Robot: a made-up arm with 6 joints.
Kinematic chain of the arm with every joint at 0, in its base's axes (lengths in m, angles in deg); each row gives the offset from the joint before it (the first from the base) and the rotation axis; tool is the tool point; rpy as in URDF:
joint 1: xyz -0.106 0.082 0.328 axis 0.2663 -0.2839 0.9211
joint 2: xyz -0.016 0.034 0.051 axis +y
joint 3: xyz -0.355 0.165 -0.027 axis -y
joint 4: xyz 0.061 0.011 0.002 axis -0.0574 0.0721 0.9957
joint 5: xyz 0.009 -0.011 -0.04 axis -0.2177 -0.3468 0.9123
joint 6: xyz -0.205 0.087 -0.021 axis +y
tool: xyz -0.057 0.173 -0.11 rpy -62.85 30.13 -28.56
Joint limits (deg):
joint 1: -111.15..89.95
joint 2: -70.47..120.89
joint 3: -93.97..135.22
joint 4: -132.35..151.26
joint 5: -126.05..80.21
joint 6: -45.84..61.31
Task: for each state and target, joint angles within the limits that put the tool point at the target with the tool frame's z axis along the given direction. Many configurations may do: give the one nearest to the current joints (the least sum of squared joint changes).
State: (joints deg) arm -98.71 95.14 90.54 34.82 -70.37 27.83
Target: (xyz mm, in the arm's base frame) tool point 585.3 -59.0 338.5 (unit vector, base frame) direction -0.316 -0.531 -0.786
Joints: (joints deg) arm -104.58 115.39 58.95 38.18 -68.49 0.22
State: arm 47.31 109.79 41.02 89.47 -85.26 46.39
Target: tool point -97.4 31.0 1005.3 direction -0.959 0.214 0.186
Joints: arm 36.01 120.89 46.82 119.41 -54.24 47.55
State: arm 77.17 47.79 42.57 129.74 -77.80 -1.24
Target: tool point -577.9 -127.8 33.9 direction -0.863 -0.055 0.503
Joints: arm 82.98 13.77 66.33 91.03 -85.58 -37.06
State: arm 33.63 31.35 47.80 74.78 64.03 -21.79
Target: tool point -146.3 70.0 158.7 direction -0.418 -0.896 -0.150
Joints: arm 14.28 -15.14 34.47 80.35 80.21 -44.97
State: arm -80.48 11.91 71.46 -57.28 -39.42 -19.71
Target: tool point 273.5 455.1 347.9 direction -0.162 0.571 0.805
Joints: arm -72.28 -16.50 67.49 -55.30 -28.39 -39.23
